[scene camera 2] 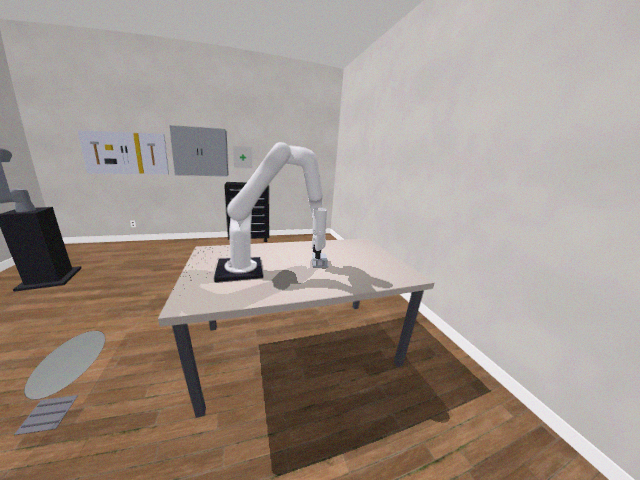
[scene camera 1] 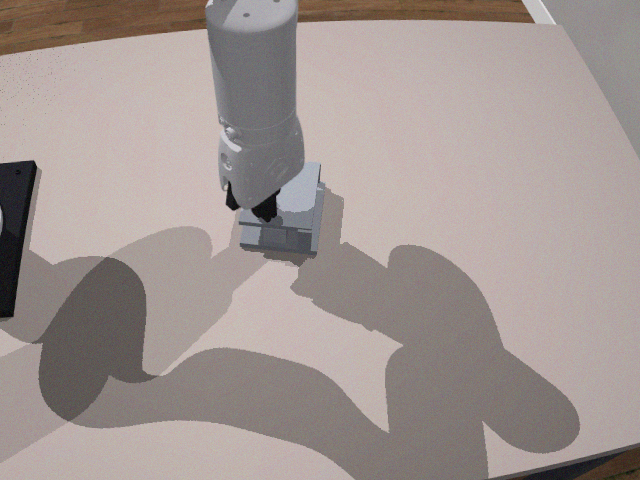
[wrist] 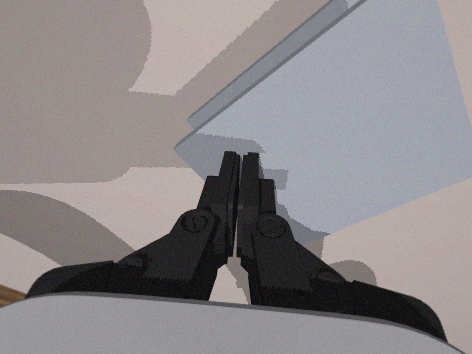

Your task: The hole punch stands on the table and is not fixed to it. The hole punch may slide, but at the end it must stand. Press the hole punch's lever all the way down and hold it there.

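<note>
The grey-blue hole punch (scene camera 1: 319, 219) (scene camera 2: 323, 263) stands upright on the table. Its flat lever (scene camera 1: 299, 193) (wrist: 350, 125) lies above its base (scene camera 1: 250, 245) (wrist: 250, 77), and a gap shows between them at the near side in scene camera 1. My gripper (scene camera 1: 266, 217) (scene camera 2: 317, 257) (wrist: 241, 176) is shut and empty, pointing down. Its fingertips are over the lever near one corner, at or close to the top face. I cannot tell whether they touch it or how far down the lever is. The arm hides part of the lever in scene camera 1.
The arm's black base plate (scene camera 1: 20, 227) (scene camera 2: 222, 271) is on the table (scene camera 1: 439, 155) (scene camera 2: 206, 304), left of the hole punch. The table's right edge faces a wall (scene camera 2: 491, 155). Arm shadows fall across the table around the punch.
</note>
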